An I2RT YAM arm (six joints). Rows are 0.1 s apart.
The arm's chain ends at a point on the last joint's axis. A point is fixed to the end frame.
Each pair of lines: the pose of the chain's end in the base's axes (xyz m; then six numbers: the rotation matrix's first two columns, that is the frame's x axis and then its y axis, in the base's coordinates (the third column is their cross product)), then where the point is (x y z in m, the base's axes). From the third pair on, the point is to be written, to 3 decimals.
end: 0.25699 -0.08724 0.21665 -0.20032 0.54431 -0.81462 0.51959 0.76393 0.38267
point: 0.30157 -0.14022 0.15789
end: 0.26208 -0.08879 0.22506 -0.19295 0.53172 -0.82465 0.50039 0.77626 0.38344
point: 0.30858 -0.14175 0.16779
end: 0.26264 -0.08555 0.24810 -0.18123 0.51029 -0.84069 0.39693 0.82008 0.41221
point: 0.318 -0.134 0.195
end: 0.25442 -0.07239 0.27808 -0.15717 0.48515 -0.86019 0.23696 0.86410 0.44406
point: 0.321 -0.113 0.231
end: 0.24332 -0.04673 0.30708 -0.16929 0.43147 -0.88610 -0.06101 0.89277 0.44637
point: 0.324 -0.067 0.270
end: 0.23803 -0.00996 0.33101 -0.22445 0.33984 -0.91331 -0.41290 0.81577 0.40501
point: 0.324 -0.001 0.302
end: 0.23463 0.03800 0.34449 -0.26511 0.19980 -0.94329 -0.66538 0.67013 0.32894
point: 0.315 0.071 0.318
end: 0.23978 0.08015 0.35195 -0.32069 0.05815 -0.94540 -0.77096 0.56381 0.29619
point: 0.312 0.125 0.320
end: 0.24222 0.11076 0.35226 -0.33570 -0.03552 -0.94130 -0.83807 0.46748 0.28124
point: 0.307 0.163 0.316
